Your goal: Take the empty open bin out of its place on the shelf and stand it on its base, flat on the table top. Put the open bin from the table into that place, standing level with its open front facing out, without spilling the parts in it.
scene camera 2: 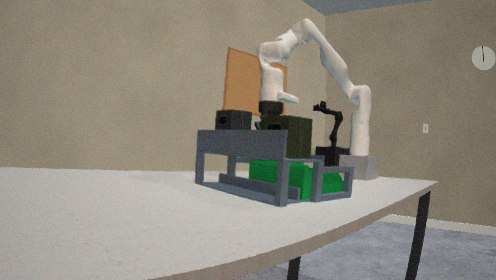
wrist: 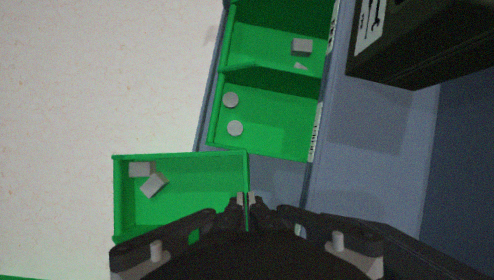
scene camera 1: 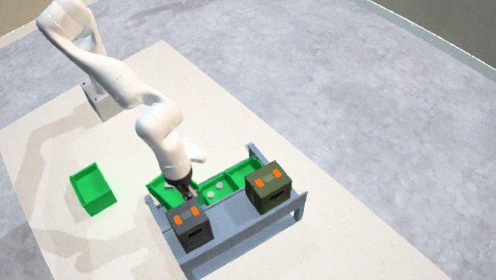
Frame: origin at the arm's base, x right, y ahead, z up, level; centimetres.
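Seen in the pictures: gripper, fingertip midpoint: [wrist: 245, 201] [scene camera 1: 188, 199]; arm's base, link origin: [scene camera 2: 358, 155].
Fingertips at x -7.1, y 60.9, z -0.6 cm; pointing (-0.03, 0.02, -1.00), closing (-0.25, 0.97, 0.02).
Observation:
Pixels of each thing's top centre, then the offset from my fingertips to it. "spot": a spot on its surface instead.
- empty green bin, surface spot: [scene camera 1: 94, 189] spot: dx +25.5, dy -25.7, dz -9.7 cm
- open green bin, surface spot: [wrist: 200, 175] spot: dx -0.1, dy -6.1, dz -7.2 cm
- nearer, surface spot: [wrist: 270, 120] spot: dx -10.0, dy +2.2, dz -9.2 cm
- farther, surface spot: [wrist: 272, 47] spot: dx -21.5, dy +0.1, dz -9.1 cm
- dark case, top centre: [scene camera 1: 186, 215] [scene camera 2: 233, 110] dx +3.7, dy +11.1, dz +12.3 cm
- olive case, top centre: [scene camera 2: 287, 116] [scene camera 1: 268, 178] dx -19.4, dy +11.2, dz +9.8 cm
The empty green bin [scene camera 1: 94, 189] stands on the table, apart from the shelf; a green edge shows at the wrist view's lower left. My gripper [scene camera 1: 191, 195] [wrist: 245, 201] is shut on the shelf-side wall of the other open green bin [scene camera 1: 172, 200] [wrist: 200, 175]. Two grey blocks [wrist: 141, 169] [wrist: 154, 185] lie inside it, near the wall away from the gripper. This bin looks tilted in scene camera 1, beside the left end of the grey-blue shelf [scene camera 1: 232, 217] [scene camera 2: 242, 142] [wrist: 370, 165], partly over its lower tier. In scene camera 2 my fingertips are hidden.
Two green bins with grey parts, one nearer [scene camera 1: 216, 192] [wrist: 270, 120] and one farther [scene camera 1: 245, 171] [wrist: 272, 47], stand in the lower tier. A dark case [scene camera 1: 189, 230] [scene camera 2: 233, 120] and an olive case [scene camera 1: 268, 190] [scene camera 2: 297, 135] [wrist: 415, 45] stand on top.

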